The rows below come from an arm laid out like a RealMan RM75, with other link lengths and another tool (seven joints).
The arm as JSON. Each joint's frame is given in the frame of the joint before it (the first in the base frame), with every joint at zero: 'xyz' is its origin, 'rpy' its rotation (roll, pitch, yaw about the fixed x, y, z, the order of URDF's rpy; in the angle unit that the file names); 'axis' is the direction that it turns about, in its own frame. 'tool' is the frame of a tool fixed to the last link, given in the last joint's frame.
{
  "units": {
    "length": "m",
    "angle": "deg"
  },
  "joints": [
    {
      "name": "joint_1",
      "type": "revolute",
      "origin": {
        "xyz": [
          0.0,
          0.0,
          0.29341
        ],
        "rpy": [
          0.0,
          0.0,
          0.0
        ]
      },
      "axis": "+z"
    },
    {
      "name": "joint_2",
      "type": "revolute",
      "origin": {
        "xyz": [
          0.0,
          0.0,
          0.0
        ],
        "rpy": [
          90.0,
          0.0,
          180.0
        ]
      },
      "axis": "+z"
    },
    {
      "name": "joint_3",
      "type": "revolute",
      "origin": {
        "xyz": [
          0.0,
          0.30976,
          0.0
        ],
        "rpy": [
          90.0,
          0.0,
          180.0
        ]
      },
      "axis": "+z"
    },
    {
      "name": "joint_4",
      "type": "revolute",
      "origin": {
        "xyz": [
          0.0,
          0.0,
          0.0
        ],
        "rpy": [
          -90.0,
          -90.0,
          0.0
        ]
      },
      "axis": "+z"
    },
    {
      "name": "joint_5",
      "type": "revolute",
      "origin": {
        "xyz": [
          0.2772,
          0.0,
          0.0
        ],
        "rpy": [
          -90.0,
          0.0,
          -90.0
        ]
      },
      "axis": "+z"
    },
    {
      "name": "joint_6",
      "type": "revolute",
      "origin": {
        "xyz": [
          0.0,
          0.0,
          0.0
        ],
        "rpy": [
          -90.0,
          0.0,
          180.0
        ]
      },
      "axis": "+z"
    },
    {
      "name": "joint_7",
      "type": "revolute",
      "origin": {
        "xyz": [
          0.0,
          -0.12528,
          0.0
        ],
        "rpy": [
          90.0,
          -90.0,
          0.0
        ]
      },
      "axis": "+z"
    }
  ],
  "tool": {
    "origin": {
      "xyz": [
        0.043,
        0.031,
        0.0
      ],
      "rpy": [
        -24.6,
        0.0,
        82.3
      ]
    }
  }
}
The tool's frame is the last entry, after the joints.
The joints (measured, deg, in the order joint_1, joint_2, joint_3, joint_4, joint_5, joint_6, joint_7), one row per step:
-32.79, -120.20, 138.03, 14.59, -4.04, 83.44, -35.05
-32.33, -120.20, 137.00, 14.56, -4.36, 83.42, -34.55
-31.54, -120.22, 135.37, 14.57, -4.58, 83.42, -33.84
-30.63, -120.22, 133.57, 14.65, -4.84, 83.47, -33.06
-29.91, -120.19, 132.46, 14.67, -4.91, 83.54, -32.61
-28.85, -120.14, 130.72, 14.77, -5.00, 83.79, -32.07
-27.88, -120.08, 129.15, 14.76, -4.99, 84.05, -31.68
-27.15, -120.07, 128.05, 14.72, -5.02, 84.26, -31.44
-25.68, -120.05, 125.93, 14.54, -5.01, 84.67, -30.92
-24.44, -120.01, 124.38, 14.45, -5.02, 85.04, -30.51
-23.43, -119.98, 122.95, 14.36, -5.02, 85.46, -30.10
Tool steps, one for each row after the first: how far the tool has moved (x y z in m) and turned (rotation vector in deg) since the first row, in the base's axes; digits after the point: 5 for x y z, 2 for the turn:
-0.00167, 0.00179, 0.00160, 1.31, -0.43, 0.96
-0.00455, 0.00357, 0.00389, 3.17, -1.05, 2.35
-0.00787, 0.00537, 0.00677, 5.24, -1.76, 3.88
-0.01124, 0.00551, 0.00885, 6.47, -2.11, 4.93
-0.01570, 0.00576, 0.01244, 8.28, -2.84, 6.46
-0.02058, 0.00551, 0.01597, 9.82, -3.39, 7.88
-0.02425, 0.00487, 0.01840, 10.89, -3.80, 8.97
-0.03250, 0.00282, 0.02316, 12.99, -4.40, 11.12
-0.03940, 0.00028, 0.02699, 14.60, -4.83, 12.78
-0.04508, -0.00164, 0.03062, 16.12, -5.24, 14.11

